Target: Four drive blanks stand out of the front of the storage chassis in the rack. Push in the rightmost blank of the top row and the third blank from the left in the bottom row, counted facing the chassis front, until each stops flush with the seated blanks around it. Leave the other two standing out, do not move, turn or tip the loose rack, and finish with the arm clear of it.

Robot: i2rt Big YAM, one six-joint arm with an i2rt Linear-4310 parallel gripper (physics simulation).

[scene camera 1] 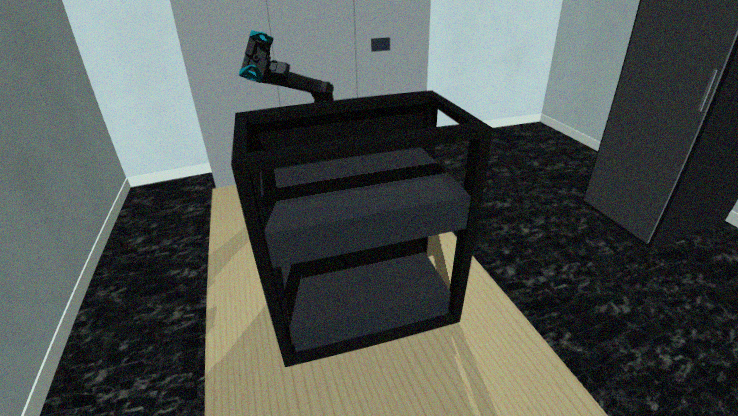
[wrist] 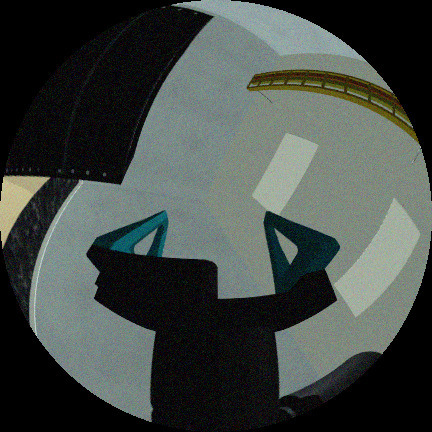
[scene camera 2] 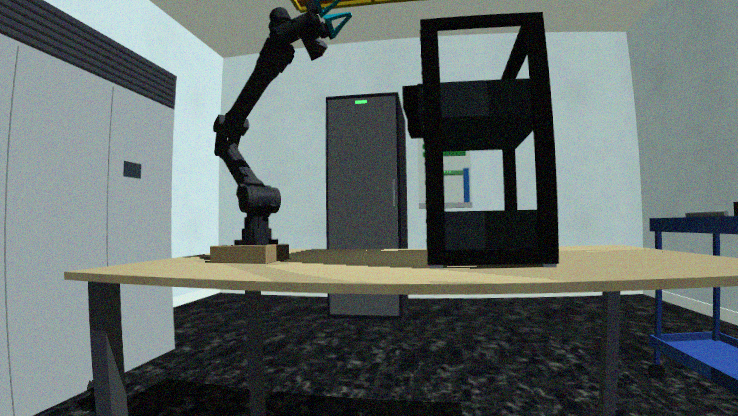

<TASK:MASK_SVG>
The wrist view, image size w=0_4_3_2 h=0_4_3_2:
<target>gripper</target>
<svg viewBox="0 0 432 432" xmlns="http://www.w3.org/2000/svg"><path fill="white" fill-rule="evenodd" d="M97 236L86 252L88 259L99 271L94 283L98 287L93 298L121 317L155 331L150 374L150 403L153 408L153 418L161 425L186 430L196 430L199 427L230 427L231 431L272 424L278 416L279 404L278 360L274 332L288 328L311 317L337 300L324 269L340 248L336 239L266 210L263 226L275 293L252 297L217 298L217 265L214 262L206 259L161 257L168 226L166 210ZM274 228L297 246L297 253L290 264L279 244ZM157 228L146 255L135 254L134 245Z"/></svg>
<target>black rack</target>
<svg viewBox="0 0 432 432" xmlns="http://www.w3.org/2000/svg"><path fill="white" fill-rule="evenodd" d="M213 16L185 7L165 5L129 17L107 28L82 45L55 70L31 102L14 136L3 176L59 177L121 184L133 158L145 118L158 90L193 38Z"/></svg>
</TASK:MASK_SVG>
